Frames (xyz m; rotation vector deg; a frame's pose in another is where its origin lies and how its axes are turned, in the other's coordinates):
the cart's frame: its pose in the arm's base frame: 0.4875 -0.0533 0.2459 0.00 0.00 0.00
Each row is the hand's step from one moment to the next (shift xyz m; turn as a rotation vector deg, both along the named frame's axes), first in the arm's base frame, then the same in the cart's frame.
Working: the arm's base frame: its pose in the cart's frame: -0.4875 0.0533 -0.2459 0.00 0.00 0.00

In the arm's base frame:
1: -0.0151 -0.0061 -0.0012 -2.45 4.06 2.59
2: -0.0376 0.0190 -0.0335 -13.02 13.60 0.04
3: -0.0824 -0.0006 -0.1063 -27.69 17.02 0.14
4: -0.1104 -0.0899 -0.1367 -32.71 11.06 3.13
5: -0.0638 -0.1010 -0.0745 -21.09 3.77 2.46
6: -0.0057 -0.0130 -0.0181 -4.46 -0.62 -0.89
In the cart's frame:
1: -0.0151 -0.0061 -0.0012 -2.45 4.06 2.59
2: -0.0376 0.0190 -0.0335 -13.02 13.60 0.04
3: -0.0824 -0.0006 -0.1063 -27.69 17.02 0.14
4: -0.1104 -0.0899 -0.1367 -32.71 11.06 3.13
5: -0.0638 -0.1010 -0.0745 -21.09 3.77 2.46
6: -0.0057 -0.0130 -0.0181 -4.46 -0.62 -0.89

